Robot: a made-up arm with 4 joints.
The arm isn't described. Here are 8 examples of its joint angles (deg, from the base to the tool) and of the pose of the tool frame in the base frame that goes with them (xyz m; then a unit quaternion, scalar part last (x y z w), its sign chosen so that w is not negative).
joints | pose
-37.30 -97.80 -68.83 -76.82 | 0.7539 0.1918 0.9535 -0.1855 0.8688 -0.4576 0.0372
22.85 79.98 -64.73 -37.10 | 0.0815 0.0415 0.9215 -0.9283 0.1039 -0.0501 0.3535
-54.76 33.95 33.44 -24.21 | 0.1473 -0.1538 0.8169 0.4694 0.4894 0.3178 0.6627
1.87 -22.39 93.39 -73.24 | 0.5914 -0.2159 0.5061 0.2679 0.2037 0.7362 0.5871
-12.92 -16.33 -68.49 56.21 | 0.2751 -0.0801 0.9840 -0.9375 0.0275 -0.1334 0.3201
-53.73 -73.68 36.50 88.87 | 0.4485 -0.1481 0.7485 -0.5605 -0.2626 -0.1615 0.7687
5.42 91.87 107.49 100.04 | 0.3401 -0.1160 0.5264 0.1004 0.4392 0.8771 0.1668
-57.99 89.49 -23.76 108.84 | 0.3568 0.2750 0.6344 0.1453 -0.1296 0.9781 0.0737
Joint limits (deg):
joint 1: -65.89..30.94
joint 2: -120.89..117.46
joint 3: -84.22..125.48
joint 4: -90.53..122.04
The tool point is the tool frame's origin. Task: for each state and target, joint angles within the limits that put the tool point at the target. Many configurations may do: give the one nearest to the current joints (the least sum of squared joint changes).
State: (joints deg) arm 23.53 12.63 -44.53 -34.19
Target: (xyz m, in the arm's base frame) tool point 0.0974 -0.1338 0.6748
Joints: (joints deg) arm 22.09 20.77 -32.65 -9.66
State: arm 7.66 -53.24 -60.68 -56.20
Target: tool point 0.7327 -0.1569 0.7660
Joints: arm 5.35 -97.47 -30.78 -22.77
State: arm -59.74 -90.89 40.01 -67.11
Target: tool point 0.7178 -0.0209 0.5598
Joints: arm -46.06 -120.34 51.84 -64.17
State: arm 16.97 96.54 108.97 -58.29
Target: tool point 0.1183 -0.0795 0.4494
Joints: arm 30.84 91.41 125.25 -50.42
